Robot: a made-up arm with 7 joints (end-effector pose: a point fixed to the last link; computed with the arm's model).
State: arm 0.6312 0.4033 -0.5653 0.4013 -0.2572 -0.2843 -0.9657
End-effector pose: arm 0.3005 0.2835 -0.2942 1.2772 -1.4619 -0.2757
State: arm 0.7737 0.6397 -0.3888 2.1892 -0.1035 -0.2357 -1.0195
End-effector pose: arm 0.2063 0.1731 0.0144 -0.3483 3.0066 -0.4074
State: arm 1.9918 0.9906 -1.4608 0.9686 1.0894 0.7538 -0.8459
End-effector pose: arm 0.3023 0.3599 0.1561 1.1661 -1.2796 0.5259
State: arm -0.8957 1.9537 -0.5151 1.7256 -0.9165 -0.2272 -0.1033
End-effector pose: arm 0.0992 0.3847 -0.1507 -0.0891 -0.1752 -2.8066
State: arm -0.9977 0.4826 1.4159 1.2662 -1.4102 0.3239 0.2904
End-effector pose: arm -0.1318 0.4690 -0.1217 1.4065 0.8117 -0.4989
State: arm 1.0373 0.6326 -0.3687 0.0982 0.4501 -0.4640 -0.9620
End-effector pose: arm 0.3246 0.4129 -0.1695 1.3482 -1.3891 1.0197
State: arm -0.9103 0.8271 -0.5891 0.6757 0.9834 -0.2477 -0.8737
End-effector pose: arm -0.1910 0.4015 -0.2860 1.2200 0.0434 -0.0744
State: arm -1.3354 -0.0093 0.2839 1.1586 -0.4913 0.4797 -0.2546
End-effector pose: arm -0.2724 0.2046 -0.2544 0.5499 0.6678 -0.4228
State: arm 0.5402 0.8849 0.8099 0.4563 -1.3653 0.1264 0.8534
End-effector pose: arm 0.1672 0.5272 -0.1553 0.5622 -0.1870 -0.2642
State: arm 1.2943 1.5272 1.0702 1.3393 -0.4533 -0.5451 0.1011
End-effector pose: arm -0.1328 0.4495 0.1392 -2.3223 1.3925 -0.4144
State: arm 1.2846 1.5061 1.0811 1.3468 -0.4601 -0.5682 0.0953
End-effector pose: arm -0.1273 0.4515 0.1374 -2.3157 1.3894 -0.3977
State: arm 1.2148 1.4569 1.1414 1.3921 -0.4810 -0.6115 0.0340
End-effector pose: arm -0.1148 0.4506 0.1340 -2.2738 1.3405 -0.3702
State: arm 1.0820 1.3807 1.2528 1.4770 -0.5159 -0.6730 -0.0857
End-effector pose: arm -0.0975 0.4462 0.1255 -2.1998 1.2471 -0.3358
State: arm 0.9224 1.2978 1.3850 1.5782 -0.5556 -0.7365 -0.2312
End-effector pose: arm -0.0831 0.4390 0.1114 -2.1203 1.1371 -0.2971
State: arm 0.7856 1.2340 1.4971 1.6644 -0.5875 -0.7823 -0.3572
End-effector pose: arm -0.0762 0.4307 0.0978 -2.0576 1.0440 -0.2578
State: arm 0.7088 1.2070 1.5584 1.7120 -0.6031 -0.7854 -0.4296
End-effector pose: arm -0.0751 0.4244 0.0916 -2.0239 0.9932 -0.2491
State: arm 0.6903 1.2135 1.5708 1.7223 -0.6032 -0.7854 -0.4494
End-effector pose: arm -0.0768 0.4216 0.0930 -2.0053 0.9763 -0.2381
